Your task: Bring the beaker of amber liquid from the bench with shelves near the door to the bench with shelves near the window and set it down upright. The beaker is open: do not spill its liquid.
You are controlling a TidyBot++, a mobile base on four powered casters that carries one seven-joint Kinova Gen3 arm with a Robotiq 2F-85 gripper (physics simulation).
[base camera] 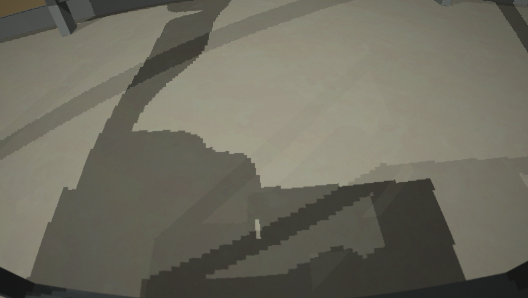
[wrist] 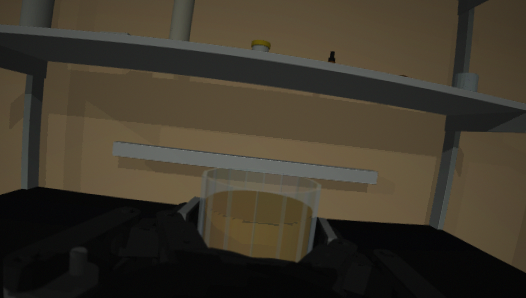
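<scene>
The beaker of amber liquid (wrist: 258, 225) is in the wrist view, low in the middle, its open rim up and nearly level, with the liquid inside below the rim. My gripper (wrist: 257, 222) is shut on the beaker, one finger on each side. The beaker's base is hidden behind the gripper, so I cannot tell whether it touches the bench. The black top of a bench with shelves (wrist: 395, 240) lies behind and around the beaker. The beaker and the gripper do not show in the base camera view.
A grey shelf (wrist: 225, 61) spans above the bench, on uprights at left (wrist: 33, 130) and right (wrist: 446, 180). It holds a yellow-lidded jar (wrist: 260, 46), a dark dropper bottle (wrist: 332, 57), a pale cylinder (wrist: 181, 20) and a light cup (wrist: 467, 82). A grey rail (wrist: 245, 163) is on the wall.
</scene>
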